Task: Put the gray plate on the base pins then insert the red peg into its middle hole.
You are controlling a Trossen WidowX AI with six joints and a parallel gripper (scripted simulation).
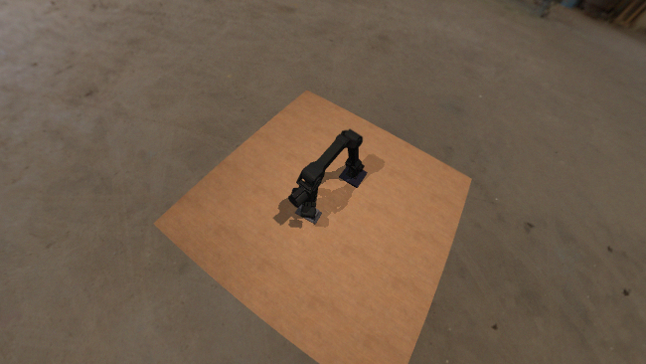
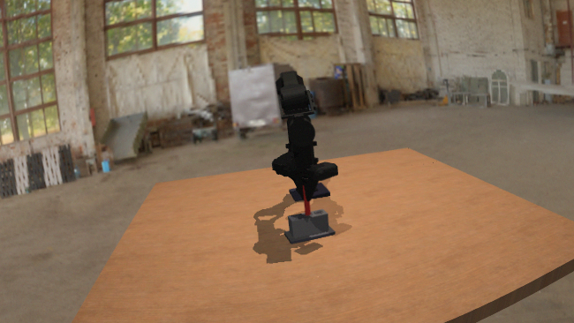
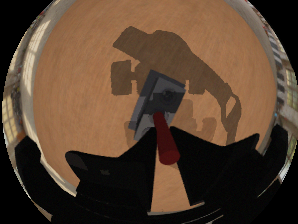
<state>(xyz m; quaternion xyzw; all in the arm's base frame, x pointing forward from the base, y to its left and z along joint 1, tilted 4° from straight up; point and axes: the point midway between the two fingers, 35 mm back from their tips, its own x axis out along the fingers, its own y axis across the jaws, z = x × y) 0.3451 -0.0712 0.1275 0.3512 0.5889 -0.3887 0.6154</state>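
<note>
The red peg is right at my gripper tip. Round my gripper tip: gray plate 50 mm below; dark base 90 mm below.
</note>
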